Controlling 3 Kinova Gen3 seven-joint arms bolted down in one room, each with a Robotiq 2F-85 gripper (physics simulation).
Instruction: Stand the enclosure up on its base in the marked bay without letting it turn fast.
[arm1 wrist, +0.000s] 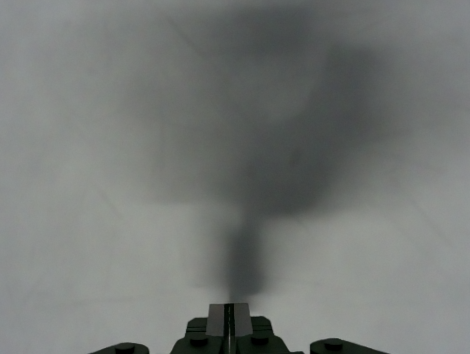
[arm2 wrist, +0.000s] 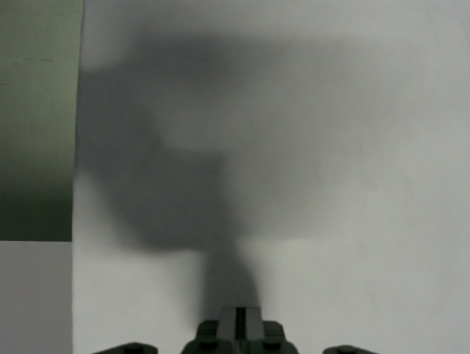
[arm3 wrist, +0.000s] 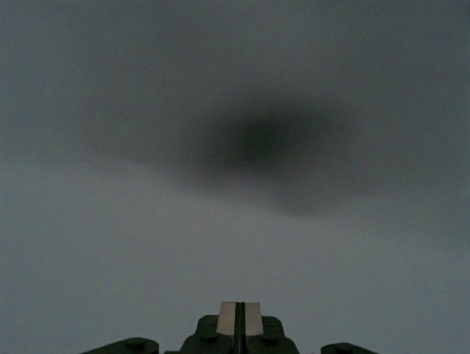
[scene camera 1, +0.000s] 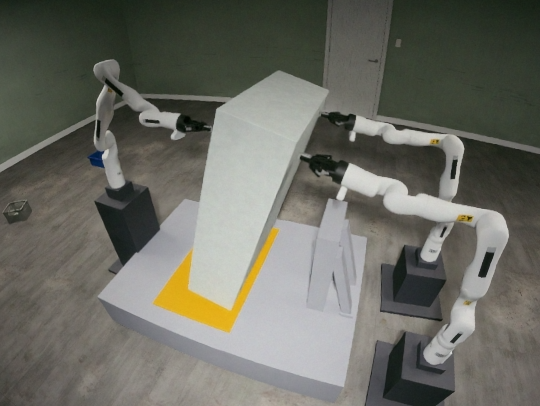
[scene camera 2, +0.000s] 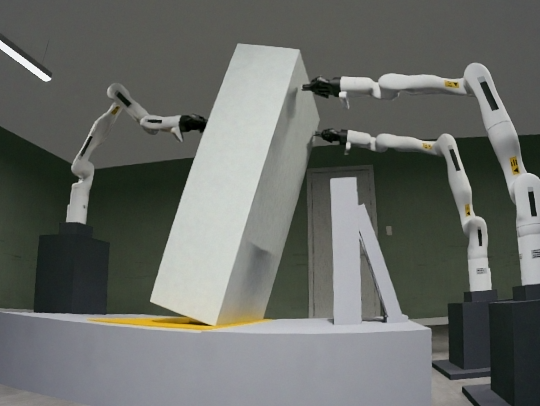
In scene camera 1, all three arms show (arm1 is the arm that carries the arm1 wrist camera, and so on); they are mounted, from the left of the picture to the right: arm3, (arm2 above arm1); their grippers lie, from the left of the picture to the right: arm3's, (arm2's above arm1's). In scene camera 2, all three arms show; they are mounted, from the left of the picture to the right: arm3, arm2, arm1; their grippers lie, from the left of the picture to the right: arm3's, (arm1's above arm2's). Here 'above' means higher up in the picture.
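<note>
The tall pale enclosure (arm1 wrist: 100, 225) (arm2 wrist: 350, 200) (arm3 wrist: 100, 260) (scene camera 1: 240, 190) (scene camera 2: 210, 185) is tilted, its top leaning right in scene camera 2. Its lower right base edge is down at the yellow marked bay (scene camera 1: 175, 300) (scene camera 2: 125, 322); its left base edge is raised. Arm1's gripper (arm1 wrist: 229, 320) (scene camera 1: 303, 157) (scene camera 2: 304, 87) and arm2's gripper (arm2 wrist: 240, 322) (scene camera 1: 323, 114) (scene camera 2: 316, 134) are shut, tips at or very near its right face. Arm3's gripper (arm3 wrist: 240, 318) (scene camera 1: 209, 128) is shut at the opposite, left face; its tips are hidden in scene camera 2. Exact contact cannot be told.
A grey braced support (scene camera 1: 320, 270) (scene camera 2: 345, 250) stands right of the enclosure, apart from it, on the raised platform (scene camera 1: 300, 345) (scene camera 2: 200, 370). A blue bin (scene camera 1: 96, 159) and a small grey crate (scene camera 1: 17, 211) lie on the floor at left in scene camera 1.
</note>
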